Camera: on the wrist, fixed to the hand. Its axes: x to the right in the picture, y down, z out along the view.
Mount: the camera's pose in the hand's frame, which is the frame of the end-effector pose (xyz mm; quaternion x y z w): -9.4 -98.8 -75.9 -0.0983 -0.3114 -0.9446 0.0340
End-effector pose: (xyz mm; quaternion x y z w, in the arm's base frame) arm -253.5 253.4 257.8 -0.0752 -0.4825 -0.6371 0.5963
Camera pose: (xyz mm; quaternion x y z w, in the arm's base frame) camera -296.7 188.9 159.9 -0.1962 0.2105 0.6089 0.7392
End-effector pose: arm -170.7 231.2 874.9 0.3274 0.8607 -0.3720 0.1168
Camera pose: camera -224.6 230.9 987.6 0.9292 -0.3387 0.1403 0.0472
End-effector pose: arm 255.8 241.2 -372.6 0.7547 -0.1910 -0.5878 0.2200
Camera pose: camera 330.2 336.5 -403.9 -0.0014 -0.6957 0.4816 0.5330
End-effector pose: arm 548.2 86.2 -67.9 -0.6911 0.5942 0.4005 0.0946
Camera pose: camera 670.6 74.4 -45.6 -0.4693 -0.7014 0.1979 0.4986
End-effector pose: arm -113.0 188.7 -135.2 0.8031 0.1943 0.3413 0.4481
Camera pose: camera -174.9 279.1 -195.2 -0.0940 0.5921 -0.6426 0.4771
